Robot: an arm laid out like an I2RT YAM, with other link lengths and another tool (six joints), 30 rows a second.
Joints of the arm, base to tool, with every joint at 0 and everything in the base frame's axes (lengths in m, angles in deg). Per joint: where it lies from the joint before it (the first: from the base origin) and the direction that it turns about. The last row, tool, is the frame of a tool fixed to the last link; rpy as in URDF.
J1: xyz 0 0 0.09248 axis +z
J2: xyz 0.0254 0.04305 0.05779 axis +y
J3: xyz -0.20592 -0.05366 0 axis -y
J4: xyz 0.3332 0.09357 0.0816 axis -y
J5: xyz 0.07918 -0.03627 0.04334 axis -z
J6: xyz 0.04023 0 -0.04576 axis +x
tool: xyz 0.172 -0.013 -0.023 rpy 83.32 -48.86 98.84
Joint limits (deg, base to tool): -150..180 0..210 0..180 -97..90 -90..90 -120..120
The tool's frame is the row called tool.
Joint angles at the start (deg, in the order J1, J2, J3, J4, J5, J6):
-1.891, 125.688, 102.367, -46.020, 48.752, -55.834
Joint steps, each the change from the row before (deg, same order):
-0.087, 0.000, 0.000, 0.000, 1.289, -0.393
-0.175, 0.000, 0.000, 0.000, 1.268, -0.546
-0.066, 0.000, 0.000, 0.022, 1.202, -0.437
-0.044, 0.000, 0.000, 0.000, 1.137, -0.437
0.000, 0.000, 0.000, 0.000, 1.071, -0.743
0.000, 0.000, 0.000, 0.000, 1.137, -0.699
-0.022, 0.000, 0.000, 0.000, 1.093, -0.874
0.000, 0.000, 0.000, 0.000, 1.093, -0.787
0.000, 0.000, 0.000, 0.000, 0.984, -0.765
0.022, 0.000, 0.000, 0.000, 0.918, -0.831
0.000, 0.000, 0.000, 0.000, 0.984, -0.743
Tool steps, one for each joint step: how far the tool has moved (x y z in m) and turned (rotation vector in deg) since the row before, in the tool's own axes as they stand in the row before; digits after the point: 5 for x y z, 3 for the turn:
-0.00531, -0.00063, -0.00061, 0.252, -1.303, -0.316
-0.00586, -0.00086, -0.00004, 0.338, -1.303, -0.410
-0.00483, -0.00052, -0.00063, 0.238, -1.209, -0.359
-0.00442, -0.00053, -0.00071, 0.238, -1.136, -0.390
-0.00391, -0.00025, -0.00093, 0.238, -1.058, -0.723
-0.00413, -0.00036, -0.00099, 0.258, -1.121, -0.676
-0.00412, -0.00037, -0.00080, 0.300, -1.080, -0.837
-0.00397, -0.00040, -0.00095, 0.290, -1.072, -0.762
-0.00357, -0.00038, -0.00085, 0.280, -0.963, -0.740
-0.00320, -0.00027, -0.00095, 0.267, -0.892, -0.819
-0.00354, -0.00049, -0.00085, 0.304, -0.957, -0.716

